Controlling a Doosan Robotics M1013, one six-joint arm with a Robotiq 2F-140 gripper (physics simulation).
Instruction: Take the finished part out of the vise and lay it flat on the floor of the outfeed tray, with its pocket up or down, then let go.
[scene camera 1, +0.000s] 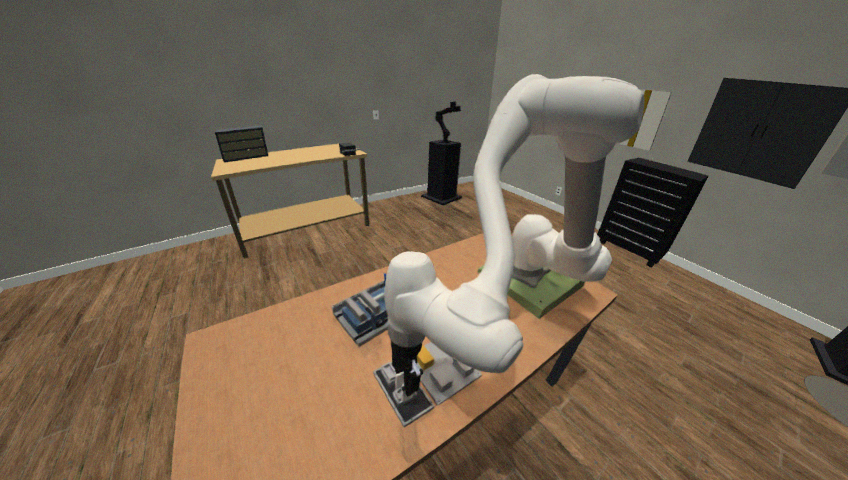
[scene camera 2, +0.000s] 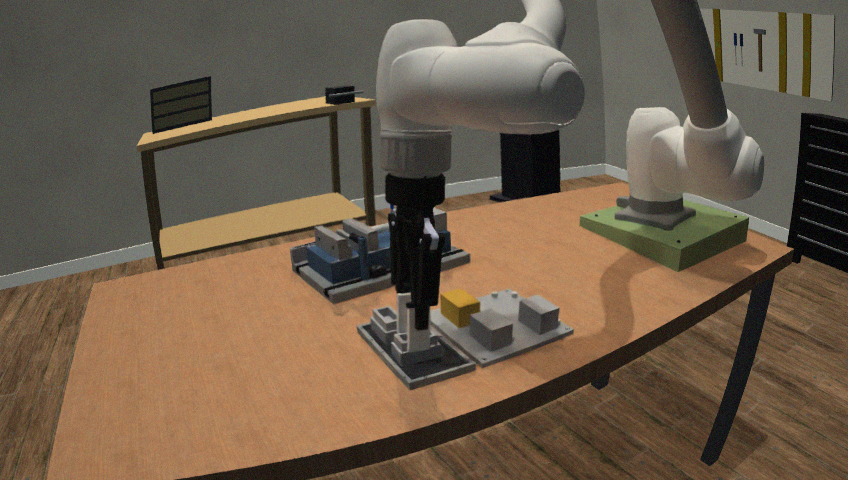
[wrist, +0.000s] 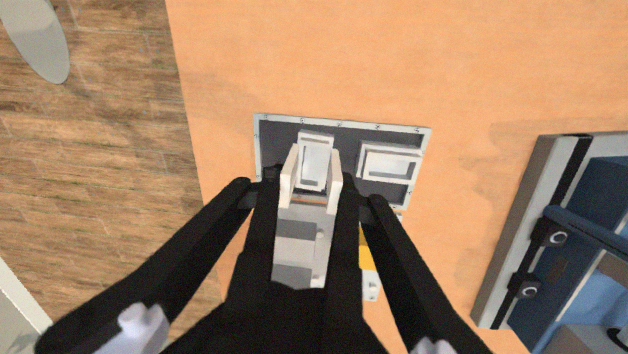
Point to my gripper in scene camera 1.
403, 393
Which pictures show my gripper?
Scene camera 1, scene camera 2 and the wrist view: all of them.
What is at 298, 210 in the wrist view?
A light grey plate.
